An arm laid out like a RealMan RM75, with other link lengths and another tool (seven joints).
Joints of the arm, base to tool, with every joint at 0 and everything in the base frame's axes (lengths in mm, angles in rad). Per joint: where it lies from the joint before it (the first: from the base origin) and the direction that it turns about. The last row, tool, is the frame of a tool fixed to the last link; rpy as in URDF.
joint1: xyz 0 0 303 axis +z
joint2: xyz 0 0 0 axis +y
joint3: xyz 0 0 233 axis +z
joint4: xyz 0 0 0 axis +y
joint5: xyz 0 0 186.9 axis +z
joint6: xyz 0 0 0 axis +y
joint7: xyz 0 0 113.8 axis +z
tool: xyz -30 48 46 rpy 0 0.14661 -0.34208
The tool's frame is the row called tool.
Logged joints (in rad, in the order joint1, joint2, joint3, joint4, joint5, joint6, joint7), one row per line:
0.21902, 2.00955, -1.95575, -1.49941, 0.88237, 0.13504, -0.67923
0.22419, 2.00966, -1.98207, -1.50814, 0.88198, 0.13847, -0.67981
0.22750, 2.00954, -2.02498, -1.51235, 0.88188, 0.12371, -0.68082
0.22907, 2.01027, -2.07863, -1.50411, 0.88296, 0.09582, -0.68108
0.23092, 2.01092, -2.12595, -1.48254, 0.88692, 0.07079, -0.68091
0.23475, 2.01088, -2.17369, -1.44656, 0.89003, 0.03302, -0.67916
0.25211, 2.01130, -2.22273, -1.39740, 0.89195, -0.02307, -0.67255
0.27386, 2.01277, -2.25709, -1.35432, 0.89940, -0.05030, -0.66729
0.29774, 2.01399, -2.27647, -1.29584, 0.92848, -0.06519, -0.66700
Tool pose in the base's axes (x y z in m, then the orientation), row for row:
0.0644, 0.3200, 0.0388, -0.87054, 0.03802, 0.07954, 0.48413
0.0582, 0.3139, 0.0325, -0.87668, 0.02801, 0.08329, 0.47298
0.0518, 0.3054, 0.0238, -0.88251, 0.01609, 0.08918, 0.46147
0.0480, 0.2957, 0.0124, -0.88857, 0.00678, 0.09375, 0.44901
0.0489, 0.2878, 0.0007, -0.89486, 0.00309, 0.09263, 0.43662
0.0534, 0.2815, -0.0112, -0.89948, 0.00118, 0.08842, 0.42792
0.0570, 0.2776, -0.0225, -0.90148, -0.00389, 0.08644, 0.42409
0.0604, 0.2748, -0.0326, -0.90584, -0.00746, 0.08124, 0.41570
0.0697, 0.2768, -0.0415, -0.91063, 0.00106, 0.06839, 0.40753
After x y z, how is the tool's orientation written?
As a quaternion, x y z w.
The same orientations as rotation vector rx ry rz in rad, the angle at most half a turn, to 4 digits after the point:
-2.1200, 0.0926, 0.1937
-2.1455, 0.0685, 0.2038
-2.1709, 0.0396, 0.2194
-2.1980, 0.0168, 0.2319
-2.2260, 0.0077, 0.2304
-2.2464, 0.0029, 0.2208
-2.2553, -0.0097, 0.2163
-2.2750, -0.0187, 0.2040
-2.2956, 0.0027, 0.1724

